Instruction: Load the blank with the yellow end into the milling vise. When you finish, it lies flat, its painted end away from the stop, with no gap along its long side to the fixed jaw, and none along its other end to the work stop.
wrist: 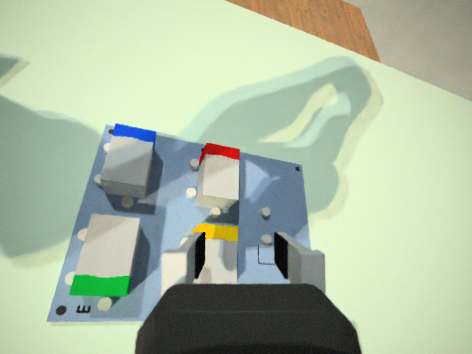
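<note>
The blank with the yellow end (221, 257) lies on the blue plate (175, 260), its yellow end pointing to the top of the view. The gripper's dark body hides its near end. My gripper (239, 247) is open, with its fingertips above the plate; the blank shows between them, nearer the left finger. The height between fingers and blank is hard to tell. The milling vise, its fixed jaw and the work stop do not show in this view.
Blanks with a red end (219, 180), a blue end (129, 165) and a green end (107, 255) lie on the same plate, beside small round pegs. Shadows fall across the pale green table (410, 200). A wooden surface (320, 22) shows at the top.
</note>
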